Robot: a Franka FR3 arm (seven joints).
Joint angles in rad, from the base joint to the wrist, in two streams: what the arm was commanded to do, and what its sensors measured. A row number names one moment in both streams.
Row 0, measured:
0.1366, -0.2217, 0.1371, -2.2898, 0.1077, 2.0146, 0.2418
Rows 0 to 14, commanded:
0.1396, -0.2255, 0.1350, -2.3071, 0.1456, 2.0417, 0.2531
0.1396, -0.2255, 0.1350, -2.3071, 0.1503, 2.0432, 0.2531
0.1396, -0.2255, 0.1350, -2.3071, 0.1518, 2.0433, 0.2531
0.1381, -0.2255, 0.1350, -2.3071, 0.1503, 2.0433, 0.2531
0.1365, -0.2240, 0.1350, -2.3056, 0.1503, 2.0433, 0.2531
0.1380, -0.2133, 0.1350, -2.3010, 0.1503, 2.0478, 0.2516
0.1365, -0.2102, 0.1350, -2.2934, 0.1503, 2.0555, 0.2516
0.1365, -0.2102, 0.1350, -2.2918, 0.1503, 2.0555, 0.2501
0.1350, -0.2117, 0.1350, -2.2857, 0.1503, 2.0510, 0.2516
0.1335, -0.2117, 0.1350, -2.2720, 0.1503, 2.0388, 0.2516
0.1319, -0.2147, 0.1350, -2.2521, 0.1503, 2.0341, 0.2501
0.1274, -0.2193, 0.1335, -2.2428, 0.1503, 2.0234, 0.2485
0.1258, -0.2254, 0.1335, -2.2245, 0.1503, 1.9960, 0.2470
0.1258, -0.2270, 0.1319, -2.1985, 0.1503, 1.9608, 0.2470
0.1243, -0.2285, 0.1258, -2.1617, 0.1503, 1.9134, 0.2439
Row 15, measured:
0.1345, -0.2241, 0.1246, -2.2393, 0.1171, 1.9976, 0.2413
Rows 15 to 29, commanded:
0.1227, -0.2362, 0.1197, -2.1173, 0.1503, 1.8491, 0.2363
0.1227, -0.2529, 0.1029, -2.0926, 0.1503, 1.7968, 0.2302
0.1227, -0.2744, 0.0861, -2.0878, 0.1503, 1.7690, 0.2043
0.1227, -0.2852, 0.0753, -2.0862, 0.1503, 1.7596, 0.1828
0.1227, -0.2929, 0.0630, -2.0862, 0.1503, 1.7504, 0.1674
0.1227, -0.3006, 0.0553, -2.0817, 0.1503, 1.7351, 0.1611
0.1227, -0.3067, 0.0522, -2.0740, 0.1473, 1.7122, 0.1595
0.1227, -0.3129, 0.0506, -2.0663, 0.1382, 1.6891, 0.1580
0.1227, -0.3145, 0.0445, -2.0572, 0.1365, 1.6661, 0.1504
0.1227, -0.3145, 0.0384, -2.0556, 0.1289, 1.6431, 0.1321
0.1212, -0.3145, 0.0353, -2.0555, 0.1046, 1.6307, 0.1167
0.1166, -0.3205, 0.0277, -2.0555, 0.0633, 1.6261, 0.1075
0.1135, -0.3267, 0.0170, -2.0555, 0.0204, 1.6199, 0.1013
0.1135, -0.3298, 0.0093, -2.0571, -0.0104, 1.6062, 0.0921
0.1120, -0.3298, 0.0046, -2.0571, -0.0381, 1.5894, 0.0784
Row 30, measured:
0.1314, -0.3167, 0.0167, -2.0664, 0.0351, 1.6437, 0.1274
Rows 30 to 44, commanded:
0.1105, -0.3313, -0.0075, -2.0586, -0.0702, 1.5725, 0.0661
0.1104, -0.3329, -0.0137, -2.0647, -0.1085, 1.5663, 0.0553
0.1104, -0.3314, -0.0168, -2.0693, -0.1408, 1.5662, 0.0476
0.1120, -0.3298, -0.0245, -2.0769, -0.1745, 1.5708, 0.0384
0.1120, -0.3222, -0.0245, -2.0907, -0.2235, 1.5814, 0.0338
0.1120, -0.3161, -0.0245, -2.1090, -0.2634, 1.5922, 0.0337
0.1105, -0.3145, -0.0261, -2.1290, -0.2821, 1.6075, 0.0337
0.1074, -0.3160, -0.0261, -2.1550, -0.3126, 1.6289, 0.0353
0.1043, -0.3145, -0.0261, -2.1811, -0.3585, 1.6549, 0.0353
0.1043, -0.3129, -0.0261, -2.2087, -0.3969, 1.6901, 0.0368
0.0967, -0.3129, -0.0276, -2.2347, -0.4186, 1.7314, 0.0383
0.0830, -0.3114, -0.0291, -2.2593, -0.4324, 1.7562, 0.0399
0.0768, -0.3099, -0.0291, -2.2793, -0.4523, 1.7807, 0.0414
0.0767, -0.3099, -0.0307, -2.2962, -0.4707, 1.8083, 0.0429
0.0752, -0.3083, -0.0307, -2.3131, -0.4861, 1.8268, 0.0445
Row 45, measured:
0.0939, -0.2952, -0.0352, -2.2481, -0.4325, 1.7525, 0.0501
